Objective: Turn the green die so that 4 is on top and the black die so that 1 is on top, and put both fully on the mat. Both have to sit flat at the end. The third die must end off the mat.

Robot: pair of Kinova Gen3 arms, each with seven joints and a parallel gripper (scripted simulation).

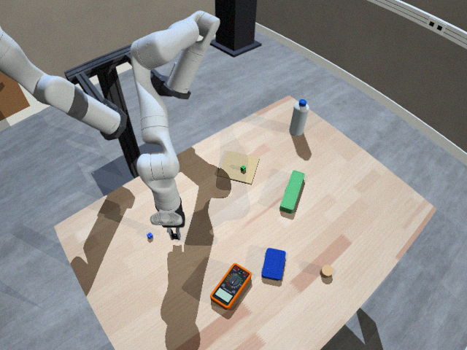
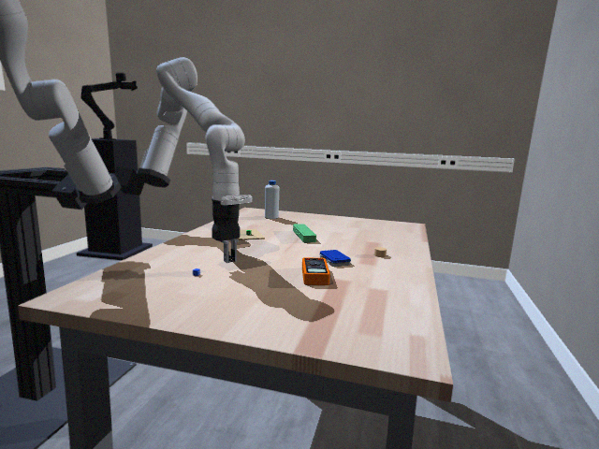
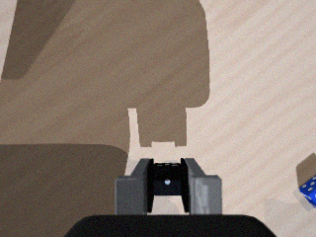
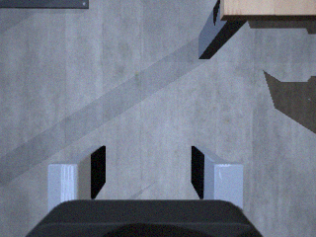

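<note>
Right now my left hand is 100 mm past the pale yellow square mat, 390 mm to the right of it and 40 mm above it. Also, from my left hand: blue die 70 mm behind, 60 mm to the right, 40 mm below; then blue box 290 mm ahead, 180 mm to the left, 30 mm below; then black die 10 mm below.
</note>
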